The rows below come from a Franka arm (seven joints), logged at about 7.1 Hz.
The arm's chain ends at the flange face. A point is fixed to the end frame.
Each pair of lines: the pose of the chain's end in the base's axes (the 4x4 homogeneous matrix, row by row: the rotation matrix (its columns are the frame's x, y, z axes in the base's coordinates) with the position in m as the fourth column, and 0 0 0 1 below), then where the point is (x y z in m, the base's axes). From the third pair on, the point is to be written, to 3 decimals.
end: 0.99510 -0.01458 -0.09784 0.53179; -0.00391 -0.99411 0.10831 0.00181; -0.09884 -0.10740 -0.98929 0.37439; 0 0 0 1
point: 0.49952 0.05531 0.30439
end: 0.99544 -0.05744 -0.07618 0.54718; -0.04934 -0.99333 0.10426 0.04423; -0.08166 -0.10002 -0.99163 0.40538; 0 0 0 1
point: 0.51853 0.09853 0.33443
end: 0.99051 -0.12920 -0.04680 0.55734; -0.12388 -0.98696 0.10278 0.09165; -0.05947 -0.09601 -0.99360 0.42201; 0 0 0 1
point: 0.534 0.147 0.350
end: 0.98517 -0.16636 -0.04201 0.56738; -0.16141 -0.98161 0.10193 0.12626; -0.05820 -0.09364 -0.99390 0.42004; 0 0 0 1
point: 0.547 0.183 0.348
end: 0.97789 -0.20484 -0.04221 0.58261; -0.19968 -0.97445 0.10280 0.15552; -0.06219 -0.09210 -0.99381 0.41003; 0 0 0 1
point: 0.564 0.213 0.338
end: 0.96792 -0.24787 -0.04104 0.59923; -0.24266 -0.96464 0.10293 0.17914; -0.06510 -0.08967 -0.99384 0.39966; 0 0 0 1
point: 0.583 0.237 0.328
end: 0.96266 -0.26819 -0.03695 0.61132; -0.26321 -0.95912 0.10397 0.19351; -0.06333 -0.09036 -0.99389 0.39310; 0 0 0 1
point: 0.596 0.252 0.321
